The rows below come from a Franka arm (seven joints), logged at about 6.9 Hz.
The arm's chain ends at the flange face. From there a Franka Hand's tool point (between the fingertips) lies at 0.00 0.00 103.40 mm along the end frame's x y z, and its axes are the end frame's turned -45 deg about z.
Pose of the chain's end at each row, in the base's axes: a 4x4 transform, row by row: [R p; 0 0 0 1], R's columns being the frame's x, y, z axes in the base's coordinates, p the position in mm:
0.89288 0.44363 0.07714 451.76; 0.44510 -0.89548 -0.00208 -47.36; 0.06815 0.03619 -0.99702 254.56; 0 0 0 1
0.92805 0.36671 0.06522 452.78; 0.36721 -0.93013 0.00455 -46.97; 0.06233 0.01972 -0.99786 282.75; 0 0 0 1
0.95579 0.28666 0.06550 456.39; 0.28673 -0.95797 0.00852 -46.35; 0.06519 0.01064 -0.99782 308.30; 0 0 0 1
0.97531 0.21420 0.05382 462.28; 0.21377 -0.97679 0.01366 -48.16; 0.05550 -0.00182 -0.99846 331.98; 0 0 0 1
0.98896 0.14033 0.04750 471.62; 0.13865 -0.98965 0.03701 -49.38; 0.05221 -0.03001 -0.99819 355.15; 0 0 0 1
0.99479 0.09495 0.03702 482.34; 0.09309 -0.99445 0.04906 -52.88; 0.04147 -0.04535 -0.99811 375.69; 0 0 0 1
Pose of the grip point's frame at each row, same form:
0.31767 0.94506 0.07714 459.74; 0.94793 -0.31847 -0.00208 -47.58; 0.02260 0.07378 -0.99702 151.47; 0 0 0 1
0.39693 0.91553 0.06522 459.52; 0.91736 -0.39804 0.00455 -46.50; 0.03013 0.05802 -0.99786 179.57; 0 0 0 1
0.47315 0.87854 0.06550 463.16; 0.88014 -0.47464 0.00852 -45.47; 0.03857 0.05362 -0.99782 205.13; 0 0 0 1
0.53819 0.84111 0.05382 467.84; 0.84185 -0.53954 0.01366 -46.75; 0.04053 0.03796 -0.99846 228.74; 0 0 0 1
0.60007 0.79853 0.04750 476.53; 0.79783 -0.60175 0.03701 -45.55; 0.05814 0.01570 -0.99819 251.94; 0 0 0 1
0.63628 0.77056 0.03702 486.17; 0.76901 -0.63736 0.04906 -47.81; 0.06139 -0.00274 -0.99811 272.49; 0 0 0 1

